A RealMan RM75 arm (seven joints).
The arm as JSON. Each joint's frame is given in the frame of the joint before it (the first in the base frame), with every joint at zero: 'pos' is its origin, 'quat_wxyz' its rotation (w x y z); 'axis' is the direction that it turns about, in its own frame. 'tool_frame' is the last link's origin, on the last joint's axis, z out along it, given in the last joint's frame.
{
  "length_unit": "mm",
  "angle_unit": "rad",
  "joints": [
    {
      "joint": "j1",
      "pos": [
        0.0,
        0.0,
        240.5
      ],
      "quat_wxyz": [
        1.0,
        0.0,
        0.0,
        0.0
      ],
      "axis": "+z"
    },
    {
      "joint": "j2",
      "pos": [
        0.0,
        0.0,
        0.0
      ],
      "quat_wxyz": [
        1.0,
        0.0,
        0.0,
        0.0
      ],
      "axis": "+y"
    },
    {
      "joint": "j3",
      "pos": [
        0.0,
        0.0,
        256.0
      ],
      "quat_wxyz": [
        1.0,
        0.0,
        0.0,
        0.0
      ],
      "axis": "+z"
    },
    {
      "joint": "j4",
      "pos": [
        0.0,
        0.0,
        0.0
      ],
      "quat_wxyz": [
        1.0,
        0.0,
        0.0,
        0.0
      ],
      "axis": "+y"
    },
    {
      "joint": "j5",
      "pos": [
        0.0,
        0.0,
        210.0
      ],
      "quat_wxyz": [
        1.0,
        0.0,
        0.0,
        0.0
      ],
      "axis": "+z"
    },
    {
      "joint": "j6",
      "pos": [
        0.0,
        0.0,
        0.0
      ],
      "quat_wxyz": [
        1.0,
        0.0,
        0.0,
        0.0
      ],
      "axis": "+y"
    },
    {
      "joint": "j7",
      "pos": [
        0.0,
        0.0,
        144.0
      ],
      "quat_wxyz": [
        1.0,
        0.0,
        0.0,
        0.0
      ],
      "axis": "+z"
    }
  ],
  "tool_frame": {
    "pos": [
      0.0,
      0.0,
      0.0
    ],
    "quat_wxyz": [
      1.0,
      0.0,
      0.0,
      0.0
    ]
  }
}
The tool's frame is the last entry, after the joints.
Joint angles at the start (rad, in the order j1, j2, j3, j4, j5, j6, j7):
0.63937, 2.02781, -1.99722, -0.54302, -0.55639, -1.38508, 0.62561
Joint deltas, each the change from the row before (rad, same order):
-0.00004, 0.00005, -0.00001, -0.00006, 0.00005, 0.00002, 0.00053
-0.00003, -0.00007, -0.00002, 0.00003, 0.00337, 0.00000, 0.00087
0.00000, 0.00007, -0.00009, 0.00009, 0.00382, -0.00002, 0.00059
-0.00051, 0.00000, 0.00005, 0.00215, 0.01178, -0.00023, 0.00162
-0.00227, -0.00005, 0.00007, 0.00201, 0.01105, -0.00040, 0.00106
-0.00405, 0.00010, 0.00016, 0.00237, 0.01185, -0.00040, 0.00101
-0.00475, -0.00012, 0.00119, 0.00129, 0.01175, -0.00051, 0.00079
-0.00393, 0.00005, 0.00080, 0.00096, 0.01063, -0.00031, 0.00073
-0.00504, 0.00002, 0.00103, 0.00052, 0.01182, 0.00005, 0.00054
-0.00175, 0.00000, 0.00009, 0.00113, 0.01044, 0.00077, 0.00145
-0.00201, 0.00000, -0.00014, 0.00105, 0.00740, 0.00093, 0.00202
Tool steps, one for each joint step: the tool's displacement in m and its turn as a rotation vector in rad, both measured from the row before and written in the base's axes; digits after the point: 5 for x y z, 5 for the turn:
-0.00002, -0.00001, -0.00001, -0.00043, 0.00013, -0.00035
-0.00018, 0.00030, 0.00032, 0.00021, 0.00260, -0.00249
-0.00023, 0.00031, 0.00031, 0.00040, 0.00298, -0.00255
-0.00002, 0.00103, 0.00101, 0.00156, 0.00823, -0.00981
0.00056, 0.00074, 0.00098, 0.00183, 0.00778, -0.01060
0.00114, 0.00059, 0.00102, 0.00208, 0.00836, -0.01312
0.00113, 0.00066, 0.00131, 0.00321, 0.00931, -0.01312
0.00085, 0.00057, 0.00110, 0.00272, 0.00842, -0.01131
0.00107, 0.00061, 0.00127, 0.00362, 0.00943, -0.01297
0.00037, 0.00085, 0.00092, 0.00204, 0.00717, -0.00997
0.00061, 0.00051, 0.00058, 0.00060, 0.00474, -0.00875

